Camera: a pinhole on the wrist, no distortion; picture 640 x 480 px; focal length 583.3 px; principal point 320.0 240.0 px. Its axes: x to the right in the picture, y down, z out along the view. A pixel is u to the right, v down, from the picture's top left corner.
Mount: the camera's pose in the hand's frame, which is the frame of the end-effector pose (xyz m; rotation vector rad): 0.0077 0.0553 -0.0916 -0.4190 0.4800 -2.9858
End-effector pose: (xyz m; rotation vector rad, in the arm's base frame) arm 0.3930 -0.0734 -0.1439 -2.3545 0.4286 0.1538
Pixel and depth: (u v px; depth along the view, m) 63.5 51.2 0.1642
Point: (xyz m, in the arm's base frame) 0.4838 -0.1113 -0.2562
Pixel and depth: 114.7 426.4 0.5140
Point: 0.7879 0.1862 -0.2771
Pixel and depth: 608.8 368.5 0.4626
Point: 0.3971 0.3317 -0.2524
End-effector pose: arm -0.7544 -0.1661 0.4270 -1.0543 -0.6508 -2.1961
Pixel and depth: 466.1 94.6 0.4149
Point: -0.5754 0.0410 0.6413
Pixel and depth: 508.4 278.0 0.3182
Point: -0.6929 0.0256 0.5378
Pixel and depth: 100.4 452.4 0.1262
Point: -0.8146 -0.1830 0.4957
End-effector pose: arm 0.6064 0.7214 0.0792 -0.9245 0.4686 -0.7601
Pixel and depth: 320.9 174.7 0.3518
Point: 0.8293 0.7678 0.2131
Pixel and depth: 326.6 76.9 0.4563
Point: 0.9447 0.8382 0.2346
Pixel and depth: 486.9 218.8 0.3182
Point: 0.7457 0.8201 0.2323
